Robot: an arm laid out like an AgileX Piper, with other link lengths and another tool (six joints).
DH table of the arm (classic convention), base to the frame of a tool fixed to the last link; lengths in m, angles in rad. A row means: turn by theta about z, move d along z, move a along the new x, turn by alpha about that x. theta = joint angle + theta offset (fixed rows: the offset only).
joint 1: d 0.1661  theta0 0  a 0  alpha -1.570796
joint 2: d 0  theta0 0.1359  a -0.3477  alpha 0
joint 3: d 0  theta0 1.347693  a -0.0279  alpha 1.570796
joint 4: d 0.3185  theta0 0  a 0  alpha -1.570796
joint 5: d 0  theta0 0  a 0  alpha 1.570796
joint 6: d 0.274  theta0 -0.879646  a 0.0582  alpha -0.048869
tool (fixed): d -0.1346  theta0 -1.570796  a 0  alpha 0
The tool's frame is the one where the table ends.
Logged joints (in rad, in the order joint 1, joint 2, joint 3, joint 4, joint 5, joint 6), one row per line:
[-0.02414 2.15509 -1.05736 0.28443 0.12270 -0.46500]
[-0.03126 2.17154 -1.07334 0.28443 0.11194 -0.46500]
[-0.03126 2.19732 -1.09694 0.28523 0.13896 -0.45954]
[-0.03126 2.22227 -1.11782 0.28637 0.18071 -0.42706]
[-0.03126 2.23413 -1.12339 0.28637 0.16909 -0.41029]
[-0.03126 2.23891 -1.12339 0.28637 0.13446 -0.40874]
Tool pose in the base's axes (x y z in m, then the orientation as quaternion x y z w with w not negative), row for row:
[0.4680 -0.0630 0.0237 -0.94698 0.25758 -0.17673 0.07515]
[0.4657 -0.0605 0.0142 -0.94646 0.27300 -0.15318 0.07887]
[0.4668 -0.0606 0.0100 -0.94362 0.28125 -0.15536 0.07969]
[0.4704 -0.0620 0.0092 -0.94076 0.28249 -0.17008 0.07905]
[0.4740 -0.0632 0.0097 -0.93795 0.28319 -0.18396 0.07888]
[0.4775 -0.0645 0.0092 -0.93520 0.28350 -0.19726 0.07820]
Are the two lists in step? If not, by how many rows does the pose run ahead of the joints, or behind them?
The pose runs 2 rows ahead of the joints: the pose in row i belongs to the joints in row i + 2.
